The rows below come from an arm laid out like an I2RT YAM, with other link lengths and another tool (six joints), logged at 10 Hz.
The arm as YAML. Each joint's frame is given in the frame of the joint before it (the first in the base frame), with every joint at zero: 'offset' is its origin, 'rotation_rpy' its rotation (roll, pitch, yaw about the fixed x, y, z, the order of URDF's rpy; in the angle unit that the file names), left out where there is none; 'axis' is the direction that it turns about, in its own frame. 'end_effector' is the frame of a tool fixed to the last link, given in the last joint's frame.
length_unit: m
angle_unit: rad
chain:
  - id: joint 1
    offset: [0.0, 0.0, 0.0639]
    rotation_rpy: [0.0, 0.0, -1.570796]
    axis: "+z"
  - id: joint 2
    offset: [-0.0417, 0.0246, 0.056]
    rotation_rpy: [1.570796, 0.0, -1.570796]
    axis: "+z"
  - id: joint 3
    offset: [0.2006, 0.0, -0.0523]
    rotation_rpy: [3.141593, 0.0, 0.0]
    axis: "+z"
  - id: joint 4
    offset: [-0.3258, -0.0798, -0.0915]
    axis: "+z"
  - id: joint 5
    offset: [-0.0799, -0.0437, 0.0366]
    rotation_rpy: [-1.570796, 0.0, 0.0]
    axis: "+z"
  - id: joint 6
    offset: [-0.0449, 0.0, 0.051]
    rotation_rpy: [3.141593, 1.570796, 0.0]
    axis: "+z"
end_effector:
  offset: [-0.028, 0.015, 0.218]
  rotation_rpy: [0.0, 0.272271, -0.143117]
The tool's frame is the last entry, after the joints.
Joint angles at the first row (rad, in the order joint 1, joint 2, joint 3, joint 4, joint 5, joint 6):
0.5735, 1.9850, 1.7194, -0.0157, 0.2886, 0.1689
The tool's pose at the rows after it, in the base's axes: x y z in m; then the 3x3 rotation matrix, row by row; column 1 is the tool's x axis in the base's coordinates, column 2 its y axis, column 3 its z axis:
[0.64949 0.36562 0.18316], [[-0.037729 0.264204 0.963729], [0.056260 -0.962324 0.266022], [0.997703 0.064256 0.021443]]
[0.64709 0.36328 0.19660], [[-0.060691 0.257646 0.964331], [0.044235 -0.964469 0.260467], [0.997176 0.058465 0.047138]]
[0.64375 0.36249 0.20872], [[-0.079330 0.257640 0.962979], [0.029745 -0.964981 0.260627], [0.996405 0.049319 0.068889]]
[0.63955 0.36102 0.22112], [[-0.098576 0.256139 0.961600], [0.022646 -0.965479 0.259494], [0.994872 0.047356 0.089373]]
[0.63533 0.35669 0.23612], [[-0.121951 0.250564 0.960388], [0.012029 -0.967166 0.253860], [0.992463 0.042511 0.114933]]
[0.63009 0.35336 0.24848], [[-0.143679 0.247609 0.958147], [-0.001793 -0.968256 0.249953], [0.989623 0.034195 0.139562]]
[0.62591 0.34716 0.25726], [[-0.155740 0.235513 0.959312], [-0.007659 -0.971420 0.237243], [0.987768 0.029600 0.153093]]
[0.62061 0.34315 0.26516], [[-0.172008 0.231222 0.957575], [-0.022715 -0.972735 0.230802], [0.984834 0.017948 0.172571]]
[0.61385 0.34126 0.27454], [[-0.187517 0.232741 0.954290], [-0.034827 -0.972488 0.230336], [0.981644 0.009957 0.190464]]
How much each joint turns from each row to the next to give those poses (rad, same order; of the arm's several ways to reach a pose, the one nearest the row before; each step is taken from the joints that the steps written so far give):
0.0018, -0.0147, 0.0094, -0.0062, 0.0247, -0.0092
0.0015, -0.0312, -0.0228, 0.0181, 0.0073, -0.0006
0.0015, -0.0307, -0.0220, 0.0141, 0.0000, 0.0020
0.0032, -0.0323, -0.0216, 0.0107, 0.0046, -0.0039
0.0001, -0.0404, -0.0280, 0.0143, 0.0054, -0.0028
0.0013, -0.0417, -0.0354, 0.0198, 0.0034, 0.0003
0.0000, -0.0342, -0.0258, 0.0055, 0.0120, 0.0015
0.0006, -0.0398, -0.0397, 0.0208, 0.0041, 0.0051
0.0036, -0.0397, -0.0332, 0.0127, 0.0017, 0.0015

